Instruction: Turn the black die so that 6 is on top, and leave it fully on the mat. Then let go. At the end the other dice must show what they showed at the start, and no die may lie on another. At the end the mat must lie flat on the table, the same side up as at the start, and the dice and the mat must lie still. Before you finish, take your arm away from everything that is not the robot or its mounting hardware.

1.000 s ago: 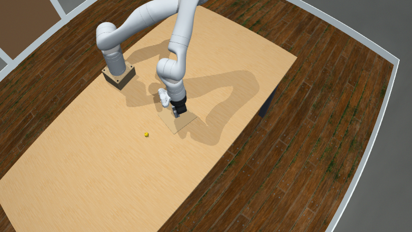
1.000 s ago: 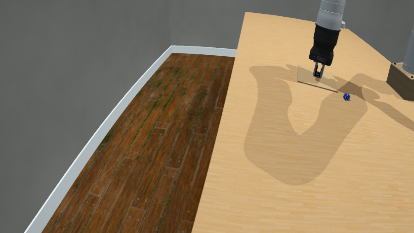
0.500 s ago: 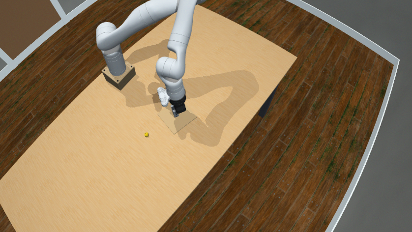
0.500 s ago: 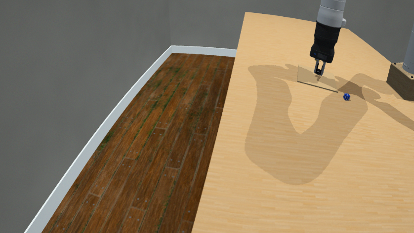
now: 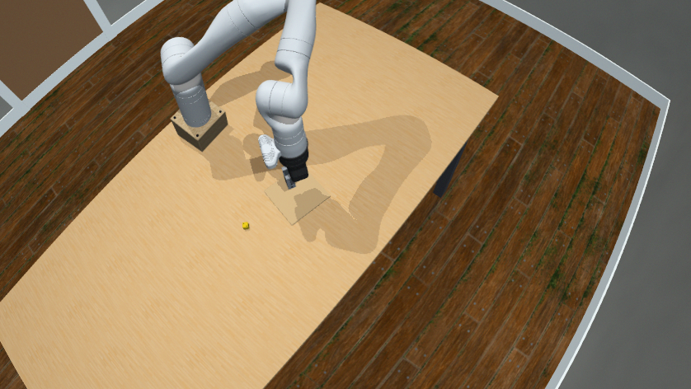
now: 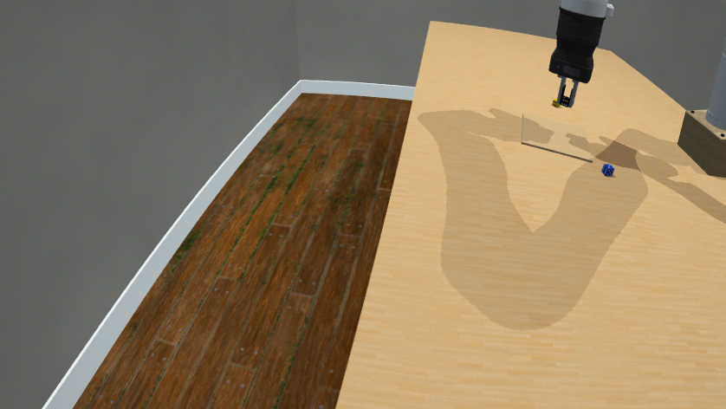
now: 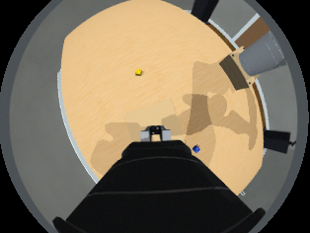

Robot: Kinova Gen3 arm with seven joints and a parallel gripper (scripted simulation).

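Right now the tan mat is 8 cm below my hand and 1 cm to the left of it. The rest, counted from my hand: black die: 1 cm below; then blue die: 12 cm to the left, 8 cm below, 8 cm behind; then yellow die: 16 cm to the right, 8 cm below, 3 cm behind.
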